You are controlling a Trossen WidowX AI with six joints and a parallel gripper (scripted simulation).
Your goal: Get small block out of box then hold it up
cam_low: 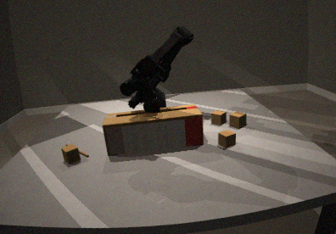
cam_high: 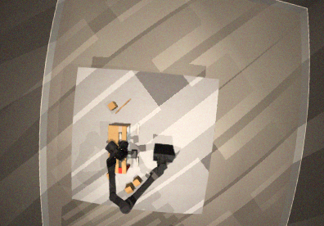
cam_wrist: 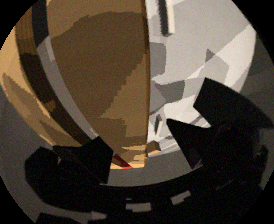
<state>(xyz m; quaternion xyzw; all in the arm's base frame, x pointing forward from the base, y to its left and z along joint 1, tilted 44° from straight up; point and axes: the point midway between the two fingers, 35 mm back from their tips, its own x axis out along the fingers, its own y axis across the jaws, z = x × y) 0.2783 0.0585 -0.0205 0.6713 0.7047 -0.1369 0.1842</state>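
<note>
My gripper tip is now 4 cm short of the box, 2 cm to the left of it and 2 cm above it.
</note>
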